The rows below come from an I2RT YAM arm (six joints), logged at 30 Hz.
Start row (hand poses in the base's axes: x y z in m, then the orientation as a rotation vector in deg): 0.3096 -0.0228 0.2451 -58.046 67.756 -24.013
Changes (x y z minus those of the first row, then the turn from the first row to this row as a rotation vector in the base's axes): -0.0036 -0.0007 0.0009 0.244 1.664 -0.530; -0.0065 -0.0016 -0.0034 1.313 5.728 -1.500; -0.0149 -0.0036 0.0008 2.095 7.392 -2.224; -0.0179 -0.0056 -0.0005 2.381 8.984 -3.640; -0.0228 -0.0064 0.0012 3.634 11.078 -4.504; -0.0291 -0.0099 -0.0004 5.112 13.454 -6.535; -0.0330 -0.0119 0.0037 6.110 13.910 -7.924; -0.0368 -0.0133 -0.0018 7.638 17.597 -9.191; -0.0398 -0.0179 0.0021 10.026 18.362 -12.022; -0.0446 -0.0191 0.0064 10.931 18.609 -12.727; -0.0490 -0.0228 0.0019 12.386 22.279 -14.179; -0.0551 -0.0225 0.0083 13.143 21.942 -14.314; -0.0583 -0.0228 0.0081 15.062 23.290 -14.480; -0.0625 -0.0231 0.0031 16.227 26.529 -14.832; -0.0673 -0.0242 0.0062 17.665 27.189 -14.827; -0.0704 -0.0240 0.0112 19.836 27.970 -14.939
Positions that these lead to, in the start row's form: 0.3060 -0.0235 0.2460 -58.059 69.562 -23.503; 0.3031 -0.0244 0.2417 -57.820 73.834 -21.671; 0.2947 -0.0264 0.2459 -57.216 75.789 -20.949; 0.2917 -0.0284 0.2446 -56.616 78.016 -21.117; 0.2868 -0.0292 0.2463 -55.603 80.456 -19.978; 0.2805 -0.0327 0.2447 -53.755 83.787 -19.465; 0.2766 -0.0347 0.2488 -52.164 85.007 -19.698; 0.2728 -0.0361 0.2433 -50.991 89.052 -17.857; 0.2698 -0.0407 0.2472 -47.309 91.336 -18.160; 0.2650 -0.0419 0.2515 -46.120 91.953 -18.003; 0.2606 -0.0456 0.2470 -44.759 96.005 -16.308; 0.2545 -0.0453 0.2534 -43.911 95.785 -16.097; 0.2513 -0.0456 0.2532 -42.361 97.070 -14.275; 0.2471 -0.0459 0.2482 -41.766 100.098 -12.080; 0.2423 -0.0470 0.2513 -40.584 100.651 -10.787; 0.2392 -0.0468 0.2563 -38.672 101.340 -9.046
